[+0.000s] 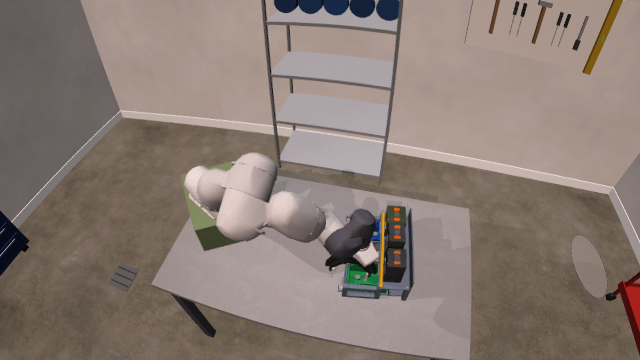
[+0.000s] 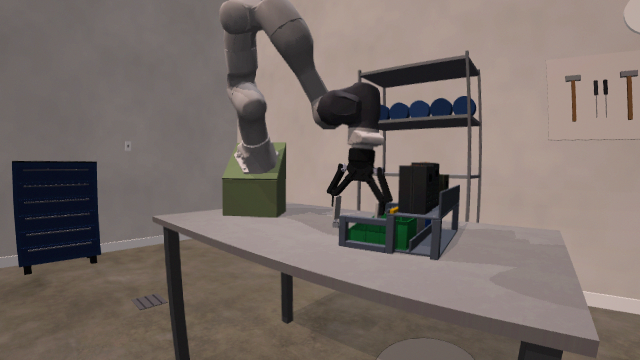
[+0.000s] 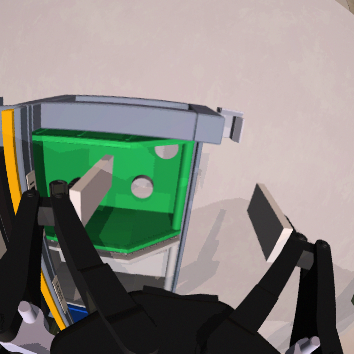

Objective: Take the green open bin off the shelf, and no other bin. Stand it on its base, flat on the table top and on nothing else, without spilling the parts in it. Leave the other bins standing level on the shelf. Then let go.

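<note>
The green open bin (image 1: 353, 280) (image 2: 367, 234) (image 3: 125, 155) stands in the end bay of the grey shelf (image 1: 411, 250) (image 2: 390, 235) (image 3: 115, 117), with round grey parts (image 3: 142, 186) inside. My gripper (image 1: 349, 275) (image 2: 357, 215) (image 3: 183, 184) is open and points down, nothing between its fingers. One finger is over the bin's inside; the other is outside the shelf's open front, over the table. How deep the first finger reaches is unclear. A whitish bin (image 3: 115, 265) sits beside the green one, with a blue bin (image 1: 376, 230) (image 3: 77, 314) beyond, partly hidden by the gripper.
Black cases (image 1: 395, 265) (image 2: 420, 187) and a dark green case (image 1: 396, 214) stand on the upper deck, behind a yellow strip (image 1: 382, 250) (image 3: 9, 150). A small bracket (image 3: 231, 125) juts from the shelf's front corner. The table (image 1: 280, 295) (image 2: 310, 250) extends around the shelf.
</note>
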